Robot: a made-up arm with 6 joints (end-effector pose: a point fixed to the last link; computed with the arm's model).
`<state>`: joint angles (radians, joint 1 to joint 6).
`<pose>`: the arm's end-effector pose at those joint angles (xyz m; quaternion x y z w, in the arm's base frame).
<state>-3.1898 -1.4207 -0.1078 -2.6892 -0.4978 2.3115</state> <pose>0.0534 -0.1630 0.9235 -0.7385 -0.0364 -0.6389 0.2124</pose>
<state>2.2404 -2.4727 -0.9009 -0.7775 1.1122 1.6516</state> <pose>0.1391 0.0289 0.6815 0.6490 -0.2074 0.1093 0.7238</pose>
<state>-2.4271 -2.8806 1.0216 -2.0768 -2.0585 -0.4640</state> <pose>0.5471 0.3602 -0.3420 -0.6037 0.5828 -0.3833 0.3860</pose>
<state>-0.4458 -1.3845 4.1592 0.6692 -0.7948 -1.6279</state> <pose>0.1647 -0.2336 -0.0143 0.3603 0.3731 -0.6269 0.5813</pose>
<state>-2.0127 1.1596 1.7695 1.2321 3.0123 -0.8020</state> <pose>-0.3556 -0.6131 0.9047 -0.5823 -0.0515 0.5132 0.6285</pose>
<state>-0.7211 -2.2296 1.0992 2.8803 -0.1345 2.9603</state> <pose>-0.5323 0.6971 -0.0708 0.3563 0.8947 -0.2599 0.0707</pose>
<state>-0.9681 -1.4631 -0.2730 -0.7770 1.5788 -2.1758</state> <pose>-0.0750 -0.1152 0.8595 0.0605 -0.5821 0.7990 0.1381</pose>
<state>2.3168 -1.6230 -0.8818 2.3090 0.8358 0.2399</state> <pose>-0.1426 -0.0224 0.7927 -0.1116 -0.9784 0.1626 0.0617</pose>
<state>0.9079 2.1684 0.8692 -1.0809 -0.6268 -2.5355</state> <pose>0.2328 0.1619 -0.5501 0.5292 0.3117 -0.7885 0.0315</pose>
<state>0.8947 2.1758 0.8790 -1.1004 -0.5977 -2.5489</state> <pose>0.2317 0.1598 -0.5524 0.5452 0.2958 -0.7842 0.0164</pose>
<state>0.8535 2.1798 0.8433 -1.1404 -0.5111 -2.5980</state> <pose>0.2136 0.1318 -0.5544 -0.5775 -0.2316 0.7827 0.0177</pose>
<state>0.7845 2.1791 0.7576 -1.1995 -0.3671 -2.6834</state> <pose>0.1729 0.0813 -0.5517 -0.6173 -0.1143 0.7756 0.0662</pose>
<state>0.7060 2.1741 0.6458 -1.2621 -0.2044 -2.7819</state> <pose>0.1167 0.0284 -0.5395 -0.6461 0.0249 0.7548 0.1102</pose>
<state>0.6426 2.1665 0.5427 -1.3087 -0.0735 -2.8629</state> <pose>0.0639 -0.0099 -0.5209 -0.6572 0.1387 0.7285 0.1345</pose>
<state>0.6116 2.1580 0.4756 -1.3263 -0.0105 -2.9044</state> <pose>0.0324 -0.0300 -0.5055 -0.6566 0.1951 0.7152 0.1392</pose>
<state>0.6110 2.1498 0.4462 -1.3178 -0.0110 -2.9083</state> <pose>0.0240 -0.0377 -0.4982 -0.6512 0.1991 0.7202 0.1323</pose>
